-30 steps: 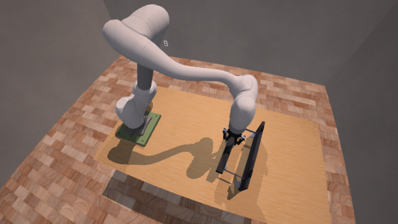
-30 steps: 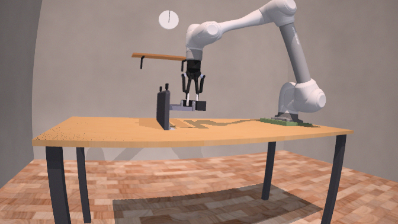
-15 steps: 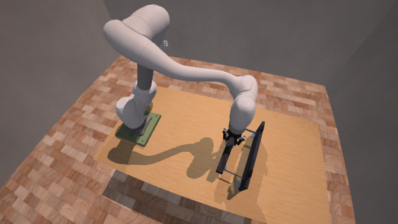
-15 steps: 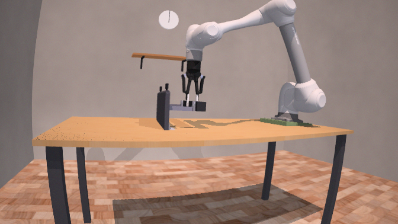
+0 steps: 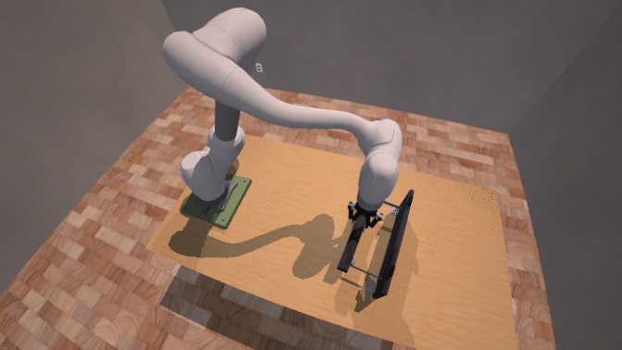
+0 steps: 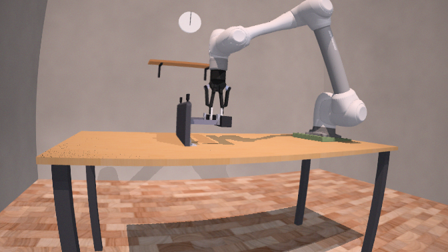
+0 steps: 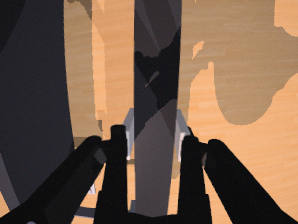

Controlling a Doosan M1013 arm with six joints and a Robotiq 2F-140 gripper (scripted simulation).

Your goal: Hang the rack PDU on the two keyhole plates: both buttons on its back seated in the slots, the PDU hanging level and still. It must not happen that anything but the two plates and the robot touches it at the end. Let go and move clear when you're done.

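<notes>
The rack PDU is 20 mm below my hand and 20 mm ahead of it. From my hand the other things lie so: dark upright panel (160 mm ahead, 40 mm below, 30 mm to the right).
</notes>
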